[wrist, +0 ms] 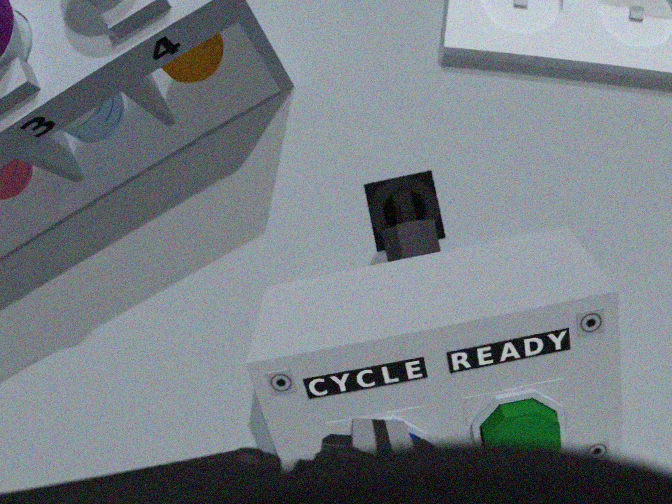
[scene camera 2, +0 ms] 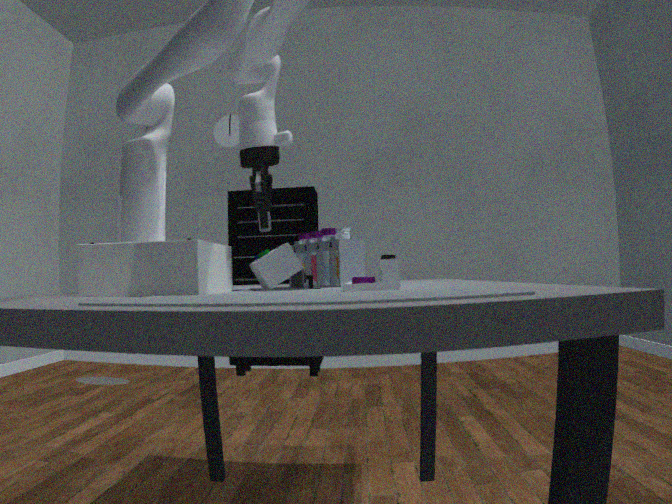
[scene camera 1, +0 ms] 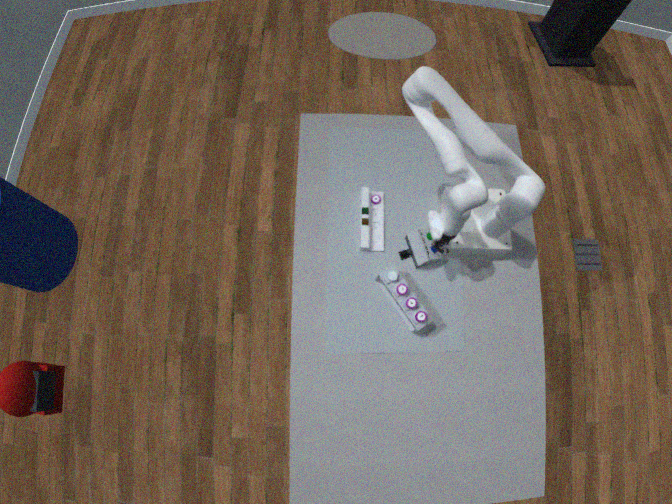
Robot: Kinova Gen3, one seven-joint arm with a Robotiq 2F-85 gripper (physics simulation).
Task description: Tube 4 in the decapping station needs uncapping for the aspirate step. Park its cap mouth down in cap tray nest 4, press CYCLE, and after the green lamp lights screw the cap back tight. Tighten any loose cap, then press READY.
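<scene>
The decapping station holds several tubes. The tube at its end is open and the other three wear purple caps. In the wrist view slot 4 is the near end of the station. A purple cap lies in the end nest of the cap tray; it also shows in scene camera 2. My gripper is shut and empty, its tips over the blue button under the CYCLE label. I cannot tell whether they touch it. The lamp behind the button box is dark.
The green button sits under the READY label, right of my fingertips. The cap tray edge is at the top right of the wrist view. The arm's white base block stands on the table left of the box.
</scene>
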